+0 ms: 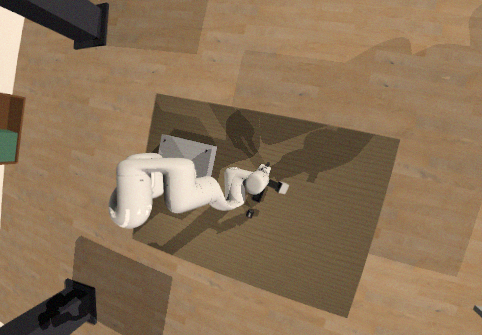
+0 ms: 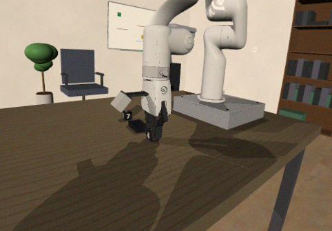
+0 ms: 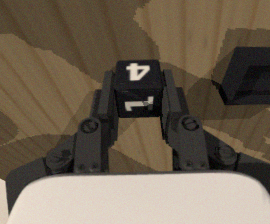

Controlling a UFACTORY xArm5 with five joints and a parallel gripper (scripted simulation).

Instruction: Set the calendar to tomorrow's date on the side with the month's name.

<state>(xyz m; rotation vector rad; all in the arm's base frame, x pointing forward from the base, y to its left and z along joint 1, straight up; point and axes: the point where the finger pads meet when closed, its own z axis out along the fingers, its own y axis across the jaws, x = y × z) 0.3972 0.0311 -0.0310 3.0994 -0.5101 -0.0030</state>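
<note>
The dark calendar tray is 3 cm behind my hand, 10 cm to the right of it and 2 cm below it.
</note>
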